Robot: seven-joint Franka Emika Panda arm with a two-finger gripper.
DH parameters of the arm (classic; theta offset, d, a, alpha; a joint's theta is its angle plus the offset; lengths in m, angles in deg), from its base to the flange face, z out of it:
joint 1: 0 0.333 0 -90
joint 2: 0 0 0 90
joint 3: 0 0.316 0.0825 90
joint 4: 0 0 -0.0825 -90
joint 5: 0 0.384 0 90
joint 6: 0 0 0.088 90
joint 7: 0 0.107 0 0
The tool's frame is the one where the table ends.
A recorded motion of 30 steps. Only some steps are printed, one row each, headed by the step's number.
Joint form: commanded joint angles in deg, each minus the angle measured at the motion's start. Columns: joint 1, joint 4, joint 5, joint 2, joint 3, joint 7, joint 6.
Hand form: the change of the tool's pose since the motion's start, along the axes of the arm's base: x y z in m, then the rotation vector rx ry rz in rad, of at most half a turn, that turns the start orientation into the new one. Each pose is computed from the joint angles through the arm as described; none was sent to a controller.
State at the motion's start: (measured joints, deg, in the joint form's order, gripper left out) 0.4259 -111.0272 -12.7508 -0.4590 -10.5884 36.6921 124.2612
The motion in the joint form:
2: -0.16 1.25 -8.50 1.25 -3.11 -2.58 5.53
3: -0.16 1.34 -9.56 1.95 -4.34 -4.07 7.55
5: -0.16 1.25 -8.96 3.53 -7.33 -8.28 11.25
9: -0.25 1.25 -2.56 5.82 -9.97 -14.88 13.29
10: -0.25 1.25 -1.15 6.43 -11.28 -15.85 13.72
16: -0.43 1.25 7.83 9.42 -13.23 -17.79 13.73
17: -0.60 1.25 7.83 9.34 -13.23 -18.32 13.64
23: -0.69 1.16 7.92 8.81 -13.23 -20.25 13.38
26: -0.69 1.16 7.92 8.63 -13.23 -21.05 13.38
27: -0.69 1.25 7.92 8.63 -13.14 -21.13 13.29
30: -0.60 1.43 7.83 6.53 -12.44 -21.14 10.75
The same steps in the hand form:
2: 0.0069 -0.0356 0.0104 -0.1605 -0.0505 0.0634
3: 0.0088 -0.0471 0.0082 -0.1886 -0.0597 0.0841
5: 0.0095 -0.0746 -0.0010 -0.2101 -0.0674 0.1156
9: 0.0096 -0.0996 -0.0197 -0.1573 -0.0587 0.1356
10: 0.0068 -0.1121 -0.0245 -0.1462 -0.0573 0.1193
16: 0.0057 -0.1318 -0.0536 -0.0342 -0.0539 0.0404
17: 0.0047 -0.1335 -0.0530 -0.0359 -0.0516 0.0459
23: 0.0026 -0.1343 -0.0490 -0.0406 -0.0481 0.0745
26: 0.0022 -0.1343 -0.0472 -0.0441 -0.0479 0.0876
27: 0.0027 -0.1335 -0.0467 -0.0443 -0.0476 0.0903
30: -0.0017 -0.1255 -0.0298 -0.0292 -0.0464 0.0992

